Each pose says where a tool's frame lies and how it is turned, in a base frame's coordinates. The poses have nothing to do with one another.
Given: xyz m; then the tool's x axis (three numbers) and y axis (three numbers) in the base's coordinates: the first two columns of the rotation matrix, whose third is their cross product.
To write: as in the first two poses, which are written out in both.
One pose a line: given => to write
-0.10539 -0.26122 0.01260 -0.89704 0.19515 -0.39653 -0.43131 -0.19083 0.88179 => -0.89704 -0.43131 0.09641 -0.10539; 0.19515 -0.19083 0.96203 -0.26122; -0.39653 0.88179 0.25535 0.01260; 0 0 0 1
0.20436 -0.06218 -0.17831 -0.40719 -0.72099 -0.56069 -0.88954 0.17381 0.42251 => -0.40719 -0.88954 -0.20717 0.20436; -0.72099 0.17381 0.67080 -0.06218; -0.56069 0.42251 -0.71212 -0.17831; 0 0 0 1
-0.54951 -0.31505 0.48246 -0.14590 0.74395 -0.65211 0.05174 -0.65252 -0.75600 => -0.14590 0.05174 -0.98794 -0.54951; 0.74395 -0.65252 -0.14404 -0.31505; -0.65211 -0.75600 0.05671 0.48246; 0 0 0 1
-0.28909 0.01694 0.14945 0.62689 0.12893 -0.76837 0.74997 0.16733 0.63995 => 0.62689 0.74997 0.21108 -0.28909; 0.12893 0.16733 -0.97743 0.01694; -0.76837 0.63995 0.00820 0.14945; 0 0 0 1
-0.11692 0.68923 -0.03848 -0.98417 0.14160 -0.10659 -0.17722 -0.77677 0.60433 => -0.98417 -0.17722 0.00278 -0.11692; 0.14160 -0.77677 0.61365 0.68923; -0.10659 0.60433 0.78957 -0.03848; 0 0 0 1
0.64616 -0.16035 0.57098 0.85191 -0.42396 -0.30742 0.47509 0.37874 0.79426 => 0.85191 0.47509 -0.22030 0.64616; -0.42396 0.37874 -0.82269 -0.16035; -0.30742 0.79426 0.52407 0.57098; 0 0 0 1
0.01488 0.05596 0.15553 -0.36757 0.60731 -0.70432 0.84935 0.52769 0.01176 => -0.36757 0.84935 0.37880 0.01488; 0.60731 0.52769 -0.59389 0.05596; -0.70432 0.01176 -0.70978 0.15553; 0 0 0 1
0.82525 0.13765 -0.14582 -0.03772 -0.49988 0.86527 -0.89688 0.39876 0.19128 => -0.03772 -0.89688 -0.44065 0.82525; -0.49988 0.39876 -0.76883 0.13765; 0.86527 0.19128 -0.46337 -0.14582; 0 0 0 1
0.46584 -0.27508 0.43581 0.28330 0.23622 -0.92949 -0.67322 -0.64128 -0.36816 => 0.28330 -0.67322 -0.68303 0.46584; 0.23622 -0.64128 0.73005 -0.27508; -0.92949 -0.36816 -0.02265 0.43581; 0 0 0 1
